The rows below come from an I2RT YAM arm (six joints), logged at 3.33 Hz.
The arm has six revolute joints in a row. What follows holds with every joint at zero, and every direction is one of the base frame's. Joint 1 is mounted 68 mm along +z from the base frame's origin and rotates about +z. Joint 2 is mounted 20 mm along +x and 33.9 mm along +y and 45.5 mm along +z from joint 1 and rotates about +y. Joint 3 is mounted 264 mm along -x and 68.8 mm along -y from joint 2 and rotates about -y. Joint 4 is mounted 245 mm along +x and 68.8 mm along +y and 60 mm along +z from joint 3 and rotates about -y. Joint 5 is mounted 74 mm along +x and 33.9 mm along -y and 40.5 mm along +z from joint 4 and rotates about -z. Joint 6 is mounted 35.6 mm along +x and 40.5 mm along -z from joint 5 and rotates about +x. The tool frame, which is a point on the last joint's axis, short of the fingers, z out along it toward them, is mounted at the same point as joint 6; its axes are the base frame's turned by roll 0, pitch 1.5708 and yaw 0 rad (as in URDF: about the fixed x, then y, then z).
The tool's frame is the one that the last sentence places.
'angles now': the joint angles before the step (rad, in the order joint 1, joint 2, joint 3, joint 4, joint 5, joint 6). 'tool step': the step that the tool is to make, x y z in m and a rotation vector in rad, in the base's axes. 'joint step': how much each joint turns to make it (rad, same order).
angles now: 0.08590 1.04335 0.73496 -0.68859 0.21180 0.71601
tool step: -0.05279 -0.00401 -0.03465 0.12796 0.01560 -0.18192
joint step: 0.00004 -0.23022 -0.21168 -0.06939 -0.01514 0.22718
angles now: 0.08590 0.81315 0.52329 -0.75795 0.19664 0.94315
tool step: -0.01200 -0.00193 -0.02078 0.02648 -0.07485 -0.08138
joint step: 0.00003 -0.09376 -0.11974 0.08589 0.02578 0.08153
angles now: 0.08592 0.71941 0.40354 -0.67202 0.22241 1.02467
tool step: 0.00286 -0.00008 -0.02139 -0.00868 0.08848 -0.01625
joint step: -0.00005 0.08898 -0.04448 0.04147 0.00919 0.01373
